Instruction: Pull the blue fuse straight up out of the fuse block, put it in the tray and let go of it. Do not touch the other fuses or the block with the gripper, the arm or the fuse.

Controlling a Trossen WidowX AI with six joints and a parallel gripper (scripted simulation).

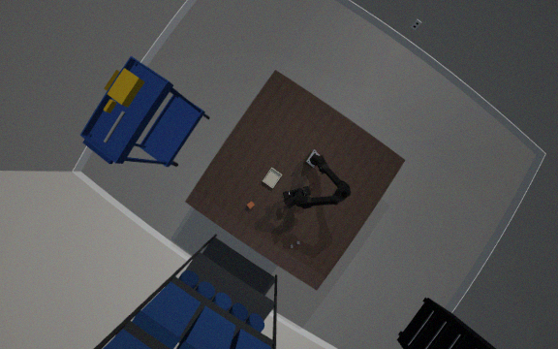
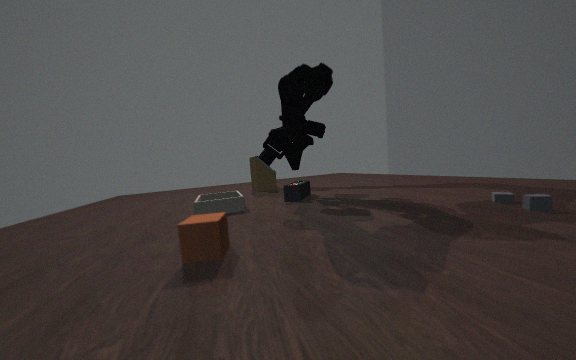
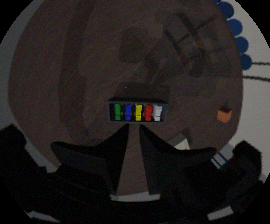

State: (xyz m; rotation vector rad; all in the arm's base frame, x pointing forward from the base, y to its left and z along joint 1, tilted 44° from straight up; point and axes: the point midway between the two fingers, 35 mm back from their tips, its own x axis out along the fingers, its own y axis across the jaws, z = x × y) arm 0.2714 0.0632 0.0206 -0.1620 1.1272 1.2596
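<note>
My gripper tip is 50 mm above the blue fuse and 10 mm to the right of it. Round my gripper tip: tray: 200 mm to the right, 70 mm below, 30 mm ahead.
</note>
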